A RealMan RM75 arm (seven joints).
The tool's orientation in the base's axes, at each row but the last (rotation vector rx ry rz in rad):
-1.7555 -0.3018 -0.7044
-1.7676 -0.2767 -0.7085
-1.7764 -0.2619 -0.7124
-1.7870 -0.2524 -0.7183
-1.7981 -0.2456 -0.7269
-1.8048 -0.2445 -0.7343
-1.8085 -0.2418 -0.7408
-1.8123 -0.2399 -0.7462
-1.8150 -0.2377 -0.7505
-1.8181 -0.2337 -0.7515
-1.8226 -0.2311 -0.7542
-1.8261 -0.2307 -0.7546
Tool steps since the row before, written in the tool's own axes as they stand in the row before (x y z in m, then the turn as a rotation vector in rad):
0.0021 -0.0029 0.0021 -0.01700 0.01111 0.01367
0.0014 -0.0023 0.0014 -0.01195 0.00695 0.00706
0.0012 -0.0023 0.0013 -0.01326 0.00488 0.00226
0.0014 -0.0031 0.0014 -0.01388 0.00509 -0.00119
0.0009 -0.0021 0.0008 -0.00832 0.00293 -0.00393
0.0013 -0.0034 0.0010 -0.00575 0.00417 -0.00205
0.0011 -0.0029 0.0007 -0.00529 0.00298 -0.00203
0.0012 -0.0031 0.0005 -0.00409 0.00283 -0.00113
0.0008 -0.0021 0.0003 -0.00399 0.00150 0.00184
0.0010 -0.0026 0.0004 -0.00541 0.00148 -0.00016
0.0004 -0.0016 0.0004 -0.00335 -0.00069 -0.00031
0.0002 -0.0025 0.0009 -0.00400 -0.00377 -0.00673
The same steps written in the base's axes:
0.0007 0.0025 0.0032 -0.00323 0.01207 -0.02105
0.0004 0.0018 0.0024 -0.00354 0.00638 -0.01370
0.0002 0.0017 0.0023 -0.00723 0.00283 -0.01202
0.0000 0.0021 0.0030 -0.00880 -0.00031 -0.01194
-0.0001 0.0013 0.0020 -0.00647 -0.00309 -0.00647
-0.0003 0.0019 0.0032 -0.00315 -0.00230 -0.00628
-0.0003 0.0015 0.0028 -0.00338 -0.00194 -0.00508
-0.0004 0.0014 0.0030 -0.00219 -0.00129 -0.00442
-0.0003 0.0009 0.0021 -0.00166 0.00188 -0.00391
-0.0004 0.0012 0.0025 -0.00354 0.00036 -0.00434
-0.0003 0.0009 0.0014 -0.00307 0.00065 -0.00140
-0.0007 0.0017 0.0019 -0.00757 -0.00381 0.00192

